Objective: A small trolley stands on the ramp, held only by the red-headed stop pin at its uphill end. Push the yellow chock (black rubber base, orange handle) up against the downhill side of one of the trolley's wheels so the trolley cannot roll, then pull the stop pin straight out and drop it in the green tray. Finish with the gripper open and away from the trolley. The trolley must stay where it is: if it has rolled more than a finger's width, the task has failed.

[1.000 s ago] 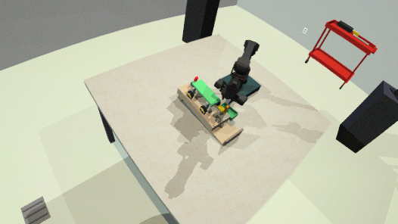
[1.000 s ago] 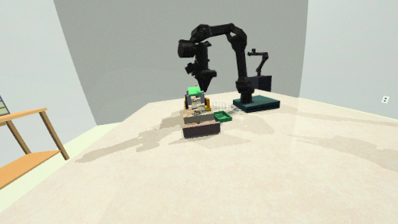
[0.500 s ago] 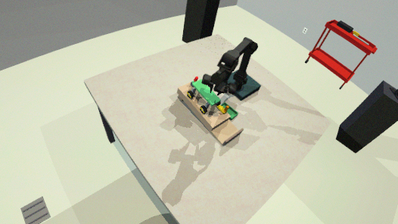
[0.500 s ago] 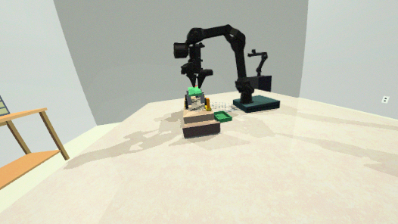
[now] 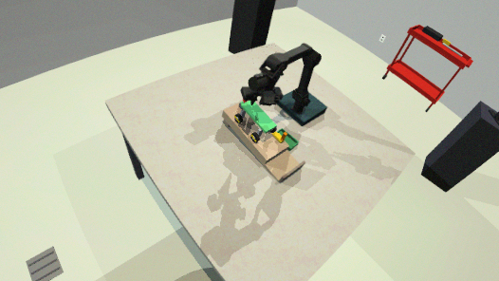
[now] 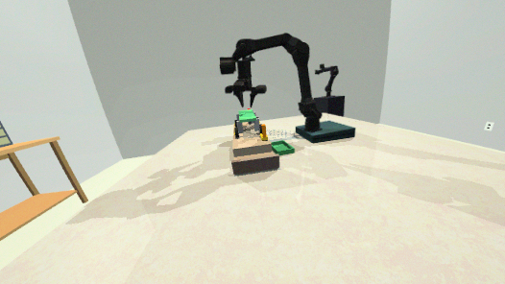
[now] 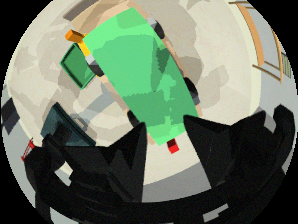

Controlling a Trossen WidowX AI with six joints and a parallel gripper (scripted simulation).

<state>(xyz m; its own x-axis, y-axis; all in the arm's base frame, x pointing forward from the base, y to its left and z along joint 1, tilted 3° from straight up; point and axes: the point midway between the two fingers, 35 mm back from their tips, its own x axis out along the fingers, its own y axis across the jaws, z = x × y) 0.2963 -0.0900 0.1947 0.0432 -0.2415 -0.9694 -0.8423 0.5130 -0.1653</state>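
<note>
Right now my gripper tip is 3 cm past the red-headed stop pin, 8 cm to the left of it and 5 cm above it. The rest, counted from my gripper tip: yellow chock 2 cm behind, 15 cm to the left, 10 cm below; then green tray 9 cm behind, 17 cm to the left, 19 cm below; then green-topped trolley 1 cm ahead, 3 cm to the left, 7 cm below.
</note>
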